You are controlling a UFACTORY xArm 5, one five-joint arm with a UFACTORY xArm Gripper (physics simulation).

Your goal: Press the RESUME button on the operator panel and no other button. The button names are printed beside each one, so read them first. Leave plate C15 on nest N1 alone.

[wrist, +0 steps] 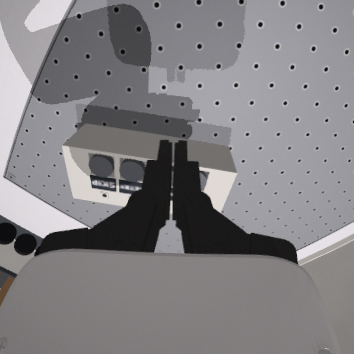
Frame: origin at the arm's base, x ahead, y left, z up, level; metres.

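Seen in the pictures: gripper, fingertip midpoint: (172, 158).
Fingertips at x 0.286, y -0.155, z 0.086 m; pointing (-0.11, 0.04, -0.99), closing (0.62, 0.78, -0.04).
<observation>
Offsets run from my fingertips to a thing's middle. "spot": to the spot under its first point. Level surfaces: height alone.
The operator panel {spot: 0.001 m right, 0.073 m ahead, 0.043 m down} (220, 187) is a pale box on the perforated plate, with its labels upside down in the wrist view. Two round grey buttons show on its left part: the leftmost button {spot: 0.077 m right, 0.015 m back, 0.040 m down} (101, 165), and a second button {spot: 0.057 m right, 0.006 m ahead, 0.040 m down} (132, 170) beside it. Their dark labels are blurred; the leftmost label {spot: 0.096 m right, 0.002 m ahead, 0.043 m down} (103, 183) seems to read SKIP, the second is partly covered and not readable. The edge of another button {spot: 0.009 m right, 0.053 m ahead, 0.040 m down} (202, 179) shows right of the fingers. My gripper (172, 158) is shut and empty, its fingertips over the panel's upper edge, hiding the panel's middle. RESUME, plate C15 and nest N1 cannot be made out.
The grey perforated plate {0.096 m down} (280, 120) extends around the panel, with dark shadows of the arm above it. A dark-topped object with black round parts (25, 244) stands at the lower left, near a brown piece (6, 290). A pale ledge (325, 240) runs along the right.
</observation>
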